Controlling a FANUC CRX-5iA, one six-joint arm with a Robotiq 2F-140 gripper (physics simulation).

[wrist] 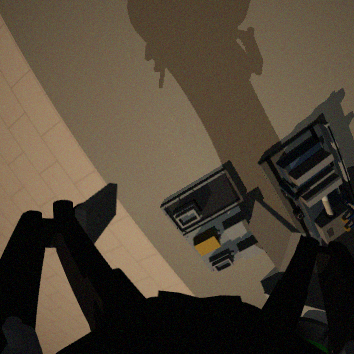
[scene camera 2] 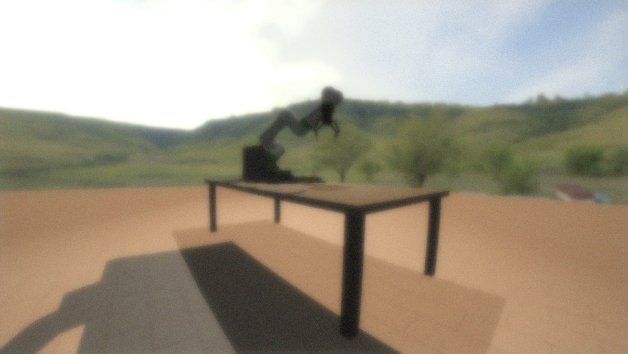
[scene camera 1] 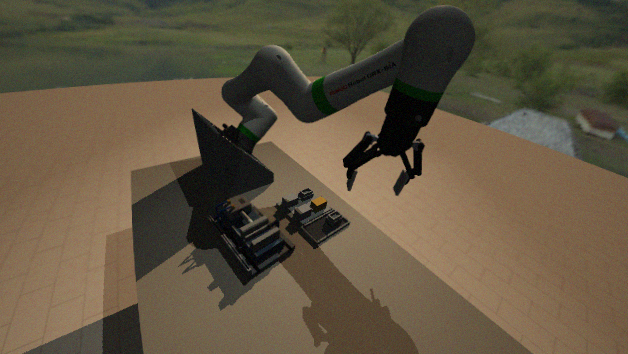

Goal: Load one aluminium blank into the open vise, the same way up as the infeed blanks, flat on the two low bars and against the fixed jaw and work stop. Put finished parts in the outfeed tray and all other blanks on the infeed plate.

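Places are measured from the arm's base along level axes (x ahead, y left, z up), in millimetres.
Pixels of known places: gripper, between the fingertips: (wrist: 185, 207) (scene camera 2: 325, 141) (scene camera 1: 372, 189); arm's base, origin of its link: (wrist: 317, 327) (scene camera 1: 238, 145).
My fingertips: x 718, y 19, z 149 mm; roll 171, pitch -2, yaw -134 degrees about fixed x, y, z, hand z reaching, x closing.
Ahead of a thing's pixels: the offset from my fingertips to its top centre. Level surfaces: height alone.
My gripper (scene camera 1: 375, 183) (scene camera 2: 326, 134) (wrist: 185, 207) is open and empty, high above the table. The vise @(214 mm right, 309 mm back, 212 mm down) (scene camera 1: 261, 237) (wrist: 314, 167) stands in its dark base with a shadowed gap between the jaws; its low bars are hard to make out. Two plain grey blanks @(14 mm left, 265 mm back, 268 mm down) (scene camera 1: 302, 211) (wrist: 234, 231) stand on the infeed plate @(62 mm left, 305 mm back, 303 mm down) (wrist: 214, 228). A yellow block @(104 mm left, 258 mm back, 268 mm down) (scene camera 1: 319, 203) (wrist: 207, 245) and a pocketed part @(110 mm left, 347 mm back, 268 mm down) (scene camera 1: 305, 193) (wrist: 221, 262) are beside them. Another pocketed part @(95 mm left, 158 mm back, 270 mm down) (scene camera 1: 334, 217) (wrist: 187, 217) sits at one end of the outfeed tray (scene camera 1: 316, 233) (wrist: 218, 191).
A tall dark panel (scene camera 1: 225, 157) (wrist: 270, 227) stands between the arm's base and the fixtures. The table @(311 mm down) (scene camera 1: 360, 280) (scene camera 2: 360, 196) (wrist: 150, 125) carries everything. The arm's shadow crosses it. Scene camera 2 is too blurred to show the small parts.
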